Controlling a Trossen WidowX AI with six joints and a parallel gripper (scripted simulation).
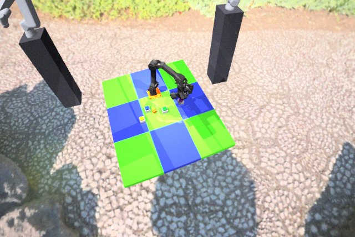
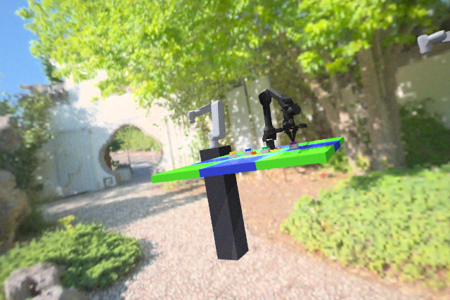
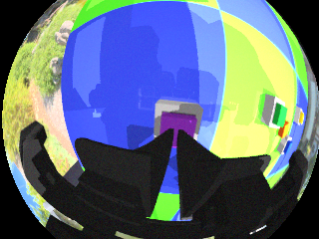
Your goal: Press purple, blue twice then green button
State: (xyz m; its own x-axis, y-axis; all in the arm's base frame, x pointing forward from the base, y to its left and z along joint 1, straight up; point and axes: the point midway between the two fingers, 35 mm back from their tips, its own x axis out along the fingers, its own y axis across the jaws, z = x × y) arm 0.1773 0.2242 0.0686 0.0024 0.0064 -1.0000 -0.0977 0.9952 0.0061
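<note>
Now: the purple button 1 cm below my gripper tip. The rest, counted from my gripper tip: small orange block (25 cm to the right, 4 cm ahead, 3 cm below); then green button (16 cm to the right, 6 cm ahead, 1 cm below); then blue button (31 cm to the right, 1 cm below).
</note>
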